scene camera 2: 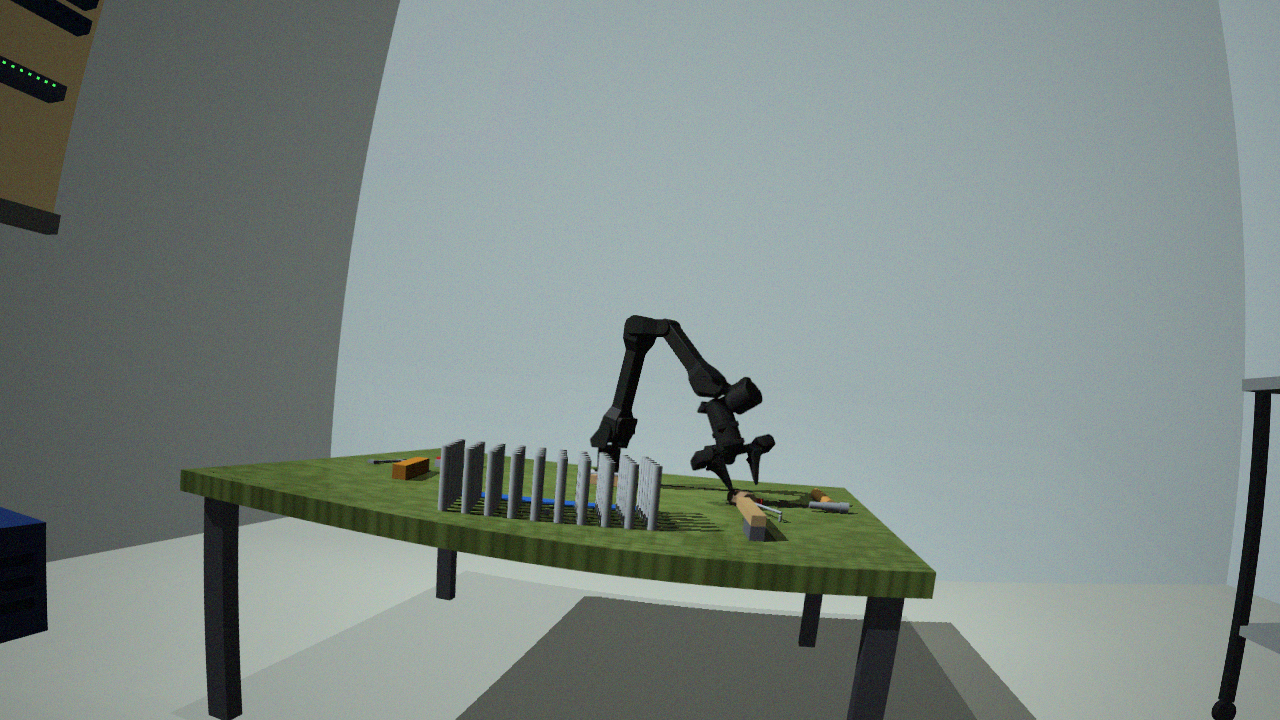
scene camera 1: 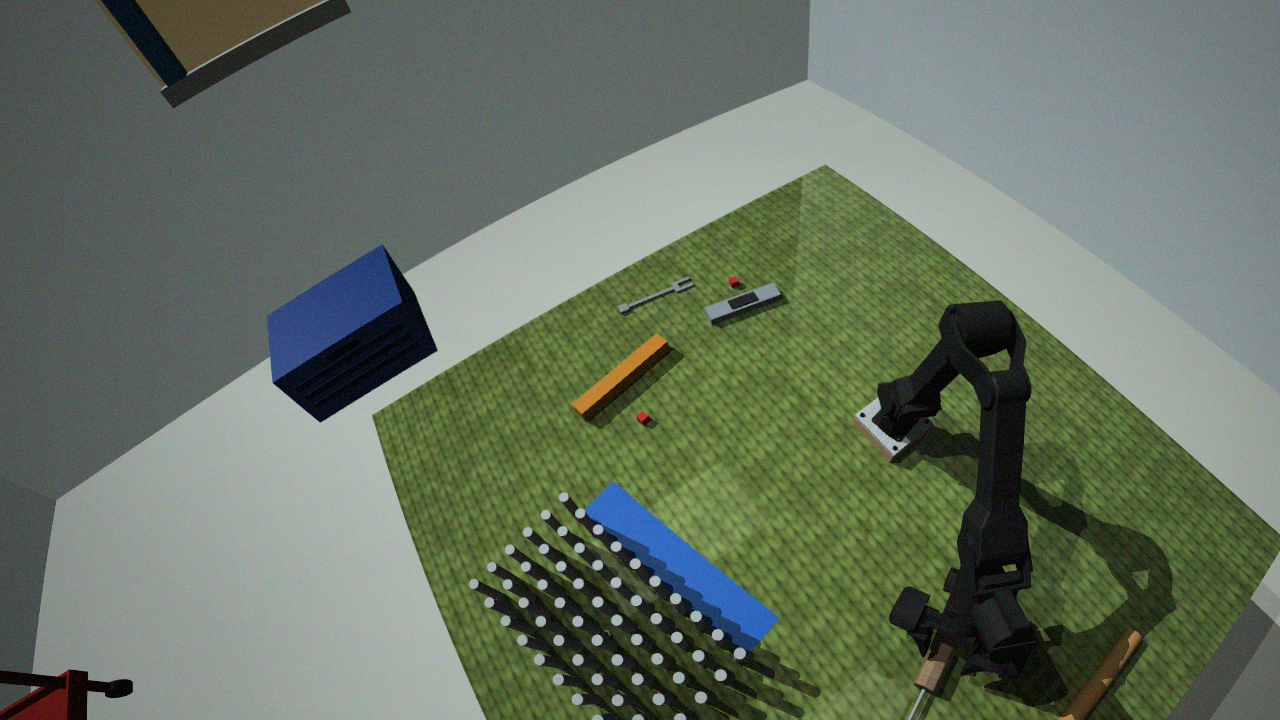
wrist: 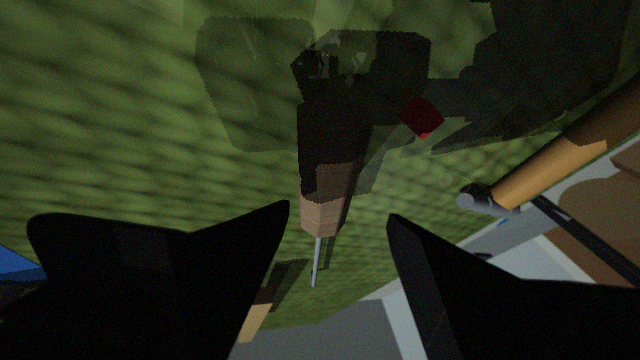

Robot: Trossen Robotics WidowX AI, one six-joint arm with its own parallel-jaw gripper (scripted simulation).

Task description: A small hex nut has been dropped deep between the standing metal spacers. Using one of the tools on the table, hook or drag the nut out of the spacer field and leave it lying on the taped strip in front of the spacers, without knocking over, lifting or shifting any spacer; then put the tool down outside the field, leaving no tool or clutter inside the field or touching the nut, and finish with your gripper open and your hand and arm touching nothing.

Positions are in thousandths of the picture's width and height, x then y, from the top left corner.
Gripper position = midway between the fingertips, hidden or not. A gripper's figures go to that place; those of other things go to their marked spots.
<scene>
My gripper (scene camera 1: 737, 923): 89 cm from the lens. A grey block (scene camera 1: 589, 416) is 113 cm from the lens. An orange bar (scene camera 1: 458, 565) is 101 cm from the lens. A blue taped strip (scene camera 1: 566, 841) is 89 cm from the lens. The marked spots on the grey block and the orange bar are 41 cm apart.
</scene>
